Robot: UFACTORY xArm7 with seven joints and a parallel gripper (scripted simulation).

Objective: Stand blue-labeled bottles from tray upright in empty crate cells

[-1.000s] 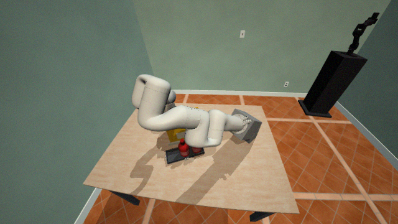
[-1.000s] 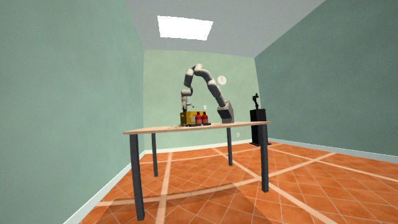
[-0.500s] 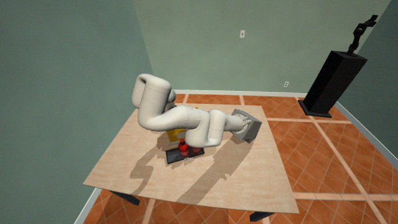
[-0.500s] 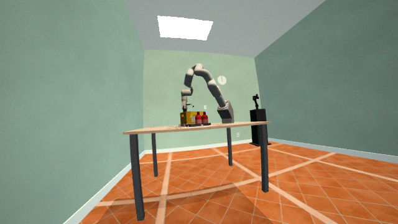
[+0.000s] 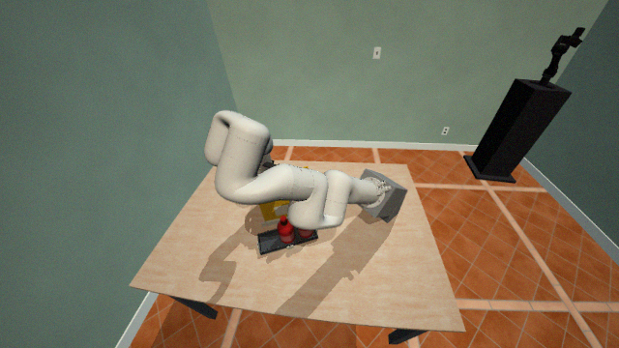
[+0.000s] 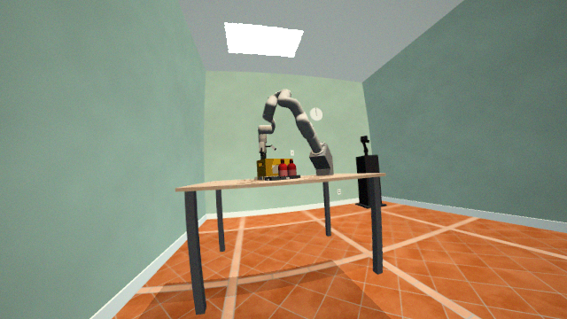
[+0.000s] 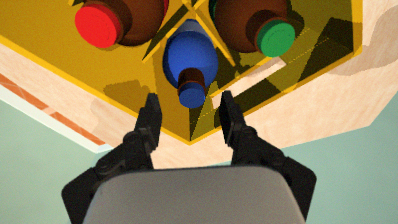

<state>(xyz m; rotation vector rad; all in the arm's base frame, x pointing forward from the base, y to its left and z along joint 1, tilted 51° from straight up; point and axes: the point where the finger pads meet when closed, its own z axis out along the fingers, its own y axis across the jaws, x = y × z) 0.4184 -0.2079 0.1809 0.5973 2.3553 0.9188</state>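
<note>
Right now the blue-labeled bottle is 10 cm below my hand. Round my hand: yellow crate: 10 cm below, 10 cm behind; then dark tray: 19 cm to the left, 17 cm below, 15 cm behind.
</note>
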